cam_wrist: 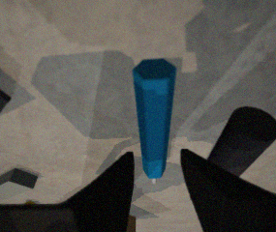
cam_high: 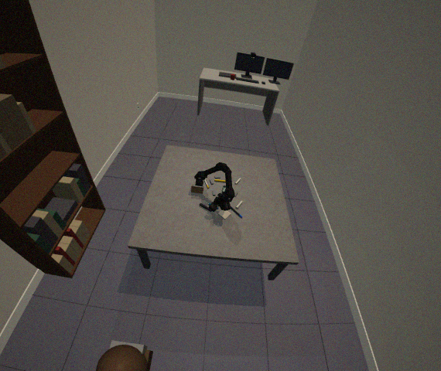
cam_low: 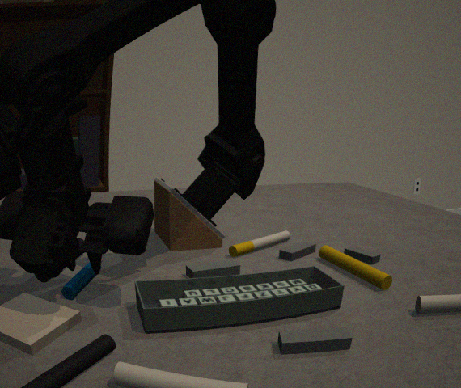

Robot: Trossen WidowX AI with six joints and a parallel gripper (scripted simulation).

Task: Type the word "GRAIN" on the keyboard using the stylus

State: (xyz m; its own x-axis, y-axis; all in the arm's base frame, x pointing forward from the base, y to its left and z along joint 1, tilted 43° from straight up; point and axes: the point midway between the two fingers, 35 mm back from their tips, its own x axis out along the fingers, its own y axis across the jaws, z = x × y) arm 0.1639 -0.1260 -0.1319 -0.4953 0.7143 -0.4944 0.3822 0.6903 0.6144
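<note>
Now: gripper tip 50 mm past the thin grey tip, 20 mm to the right of it and 10 mm above it. From my gripper tip the other things lie so: cream pad 120 mm ahead, 70 mm to the right, 10 mm below; then blue stylus 20 mm behind, 10 mm to the left, 10 mm below; then black cylinder 50 mm behind, 30 mm to the right.
</note>
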